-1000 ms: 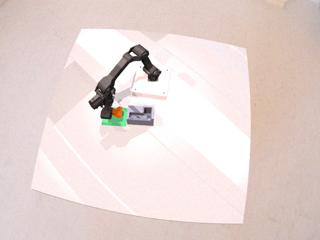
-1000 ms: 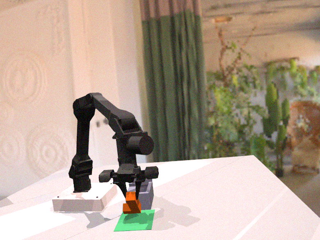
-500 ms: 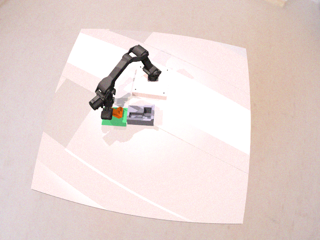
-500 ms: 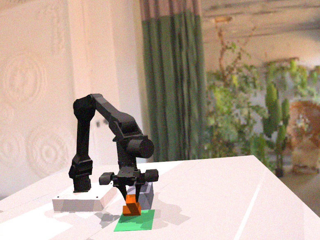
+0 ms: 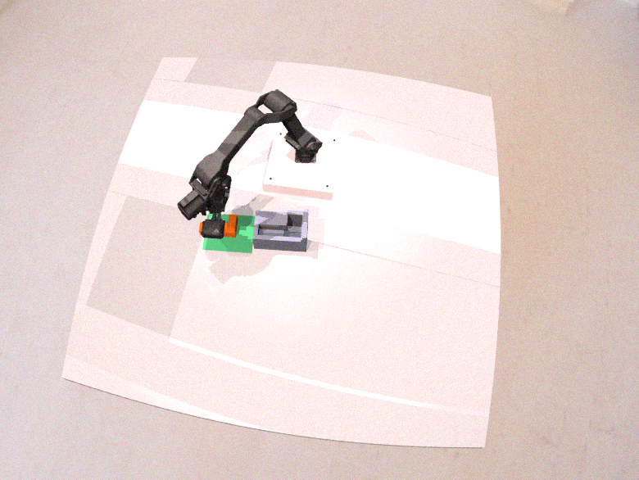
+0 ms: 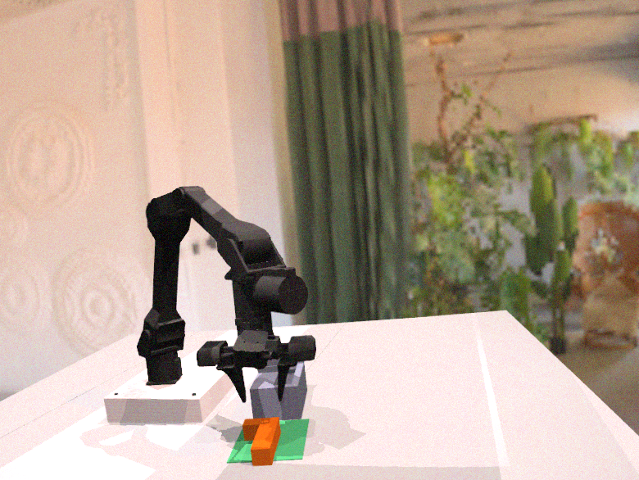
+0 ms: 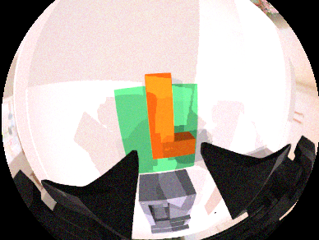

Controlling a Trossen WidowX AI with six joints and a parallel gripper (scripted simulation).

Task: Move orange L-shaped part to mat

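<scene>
Right now the orange L-shaped part is 5 cm below my gripper tip, 2 cm to the left of it and 1 cm behind it. Also, from my gripper tip: green mat: 9 cm below, 2 cm to the left.
</scene>
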